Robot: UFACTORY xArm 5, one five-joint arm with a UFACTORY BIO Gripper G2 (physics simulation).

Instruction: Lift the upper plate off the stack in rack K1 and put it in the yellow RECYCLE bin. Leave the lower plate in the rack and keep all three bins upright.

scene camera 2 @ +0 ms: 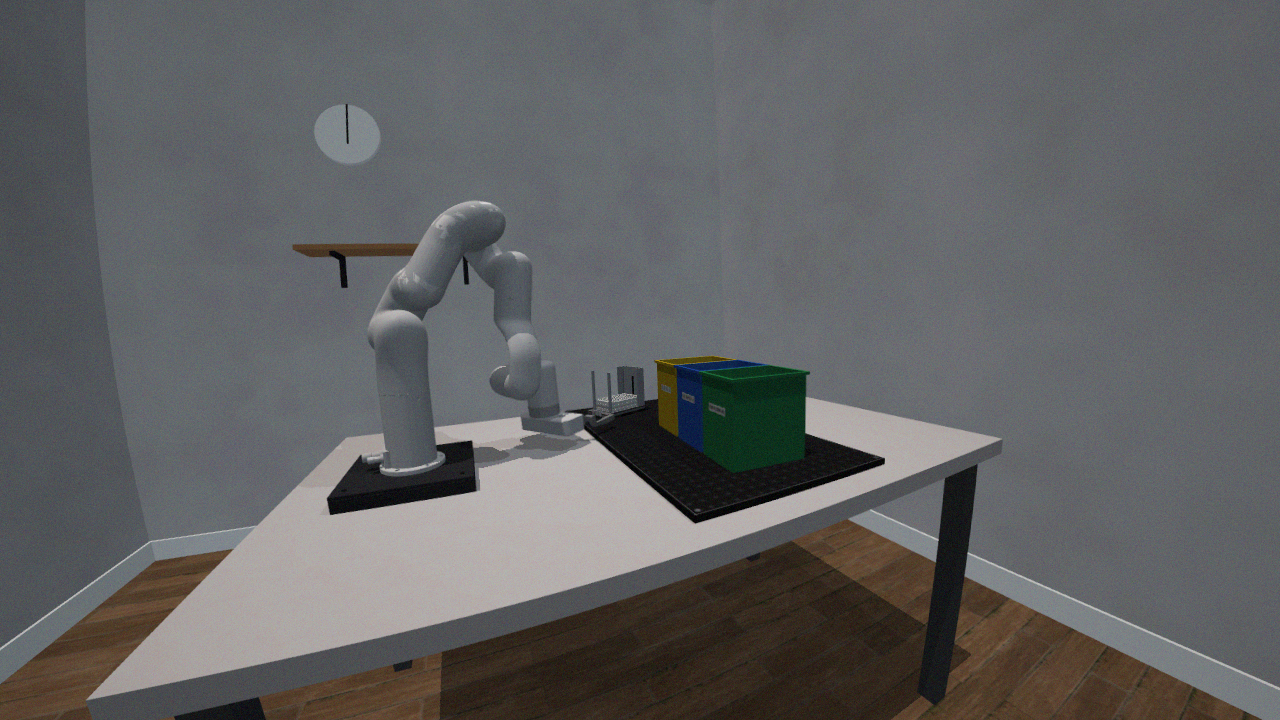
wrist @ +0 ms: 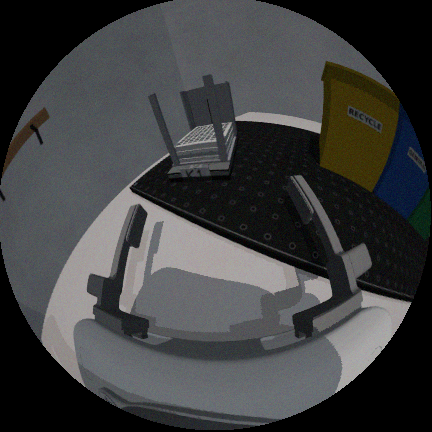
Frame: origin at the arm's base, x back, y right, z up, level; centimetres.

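Seen in the pictures: hand, tool point: (scene camera 2: 584, 416) (wrist: 211, 212); arm's base, link origin: (scene camera 2: 413, 465).
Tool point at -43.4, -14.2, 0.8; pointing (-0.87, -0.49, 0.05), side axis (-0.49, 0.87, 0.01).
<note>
Pixels of each thing's middle, then the offset from my tool point to it, as dx, dy, dz. Level surfaces: height alone.
- Rack K1, body centre: (wrist: 201, 121) (scene camera 2: 615, 391) -14.2, -8.5, +4.2
- white upper plate, body centre: (wrist: 206, 134) (scene camera 2: 618, 400) -15.1, -8.7, +1.3
- lower plate, body centre: (wrist: 208, 140) (scene camera 2: 618, 404) -15.1, -8.7, +0.1
- yellow RECYCLE bin, body centre: (wrist: 350, 122) (scene camera 2: 695, 393) -24.4, +19.1, +6.3
- blue bin, body centre: (scene camera 2: 720, 402) -22.0, +32.0, +6.3
- green bin, body centre: (scene camera 2: 752, 414) -19.6, +44.8, +6.3
- perforated black board, surface height: dz -2.6
Rack K1 (scene camera 2: 637, 380) (wrist: 196, 173) stands upright on the black board, with thin front posts and a tall slotted back panel. The white upper plate (scene camera 2: 617, 399) (wrist: 204, 135), with a grid of wells, lies on top of the stack in it. The lower plate (wrist: 200, 154) lies beneath; the line between the plates is hard to make out. The yellow RECYCLE bin (scene camera 2: 666, 410) (wrist: 356, 147) stands upright to the right of the rack. My gripper (scene camera 2: 600, 419) (wrist: 217, 192) is open and empty, low over the table on the near side of the rack, apart from it.
The blue bin (scene camera 2: 690, 420) (wrist: 406, 172) and the green bin (scene camera 2: 765, 425) (wrist: 423, 220) stand upright in a row with the yellow one on the perforated black board (scene camera 2: 707, 497) (wrist: 260, 200). The board's raised edge runs beneath my right finger in the wrist view. A wall shelf (scene camera 2: 358, 249) (wrist: 25, 131) hangs behind the arm.
</note>
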